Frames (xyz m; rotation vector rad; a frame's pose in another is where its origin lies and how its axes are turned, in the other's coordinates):
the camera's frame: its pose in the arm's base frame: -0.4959 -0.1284 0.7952 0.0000 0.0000 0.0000
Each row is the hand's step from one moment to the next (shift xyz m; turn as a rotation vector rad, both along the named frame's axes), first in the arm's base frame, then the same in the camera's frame.
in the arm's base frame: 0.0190 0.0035 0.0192 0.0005 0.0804 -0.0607
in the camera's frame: 0.0190 0.0035 0.0192 0.0005 0.0804 -0.0607
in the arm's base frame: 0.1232 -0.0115 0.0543 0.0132 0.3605 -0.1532
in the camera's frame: 0.1232 -0.0115 0.0543 0.0132 0.3605 -0.1532
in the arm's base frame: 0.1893 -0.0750 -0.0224 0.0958 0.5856 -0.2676
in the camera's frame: 0.1893 -0.0750 -0.0224 0.0958 0.5856 -0.2676
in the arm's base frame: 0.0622 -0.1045 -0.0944 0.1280 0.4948 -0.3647
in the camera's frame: 0.0622 -0.1045 -0.0944 0.1280 0.4948 -0.3647
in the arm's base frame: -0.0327 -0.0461 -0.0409 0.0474 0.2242 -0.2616
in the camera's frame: -0.0327 -0.0461 -0.0409 0.0474 0.2242 -0.2616
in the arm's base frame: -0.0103 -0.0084 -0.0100 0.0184 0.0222 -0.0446
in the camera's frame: -0.0103 -0.0084 -0.0100 0.0184 0.0222 -0.0446
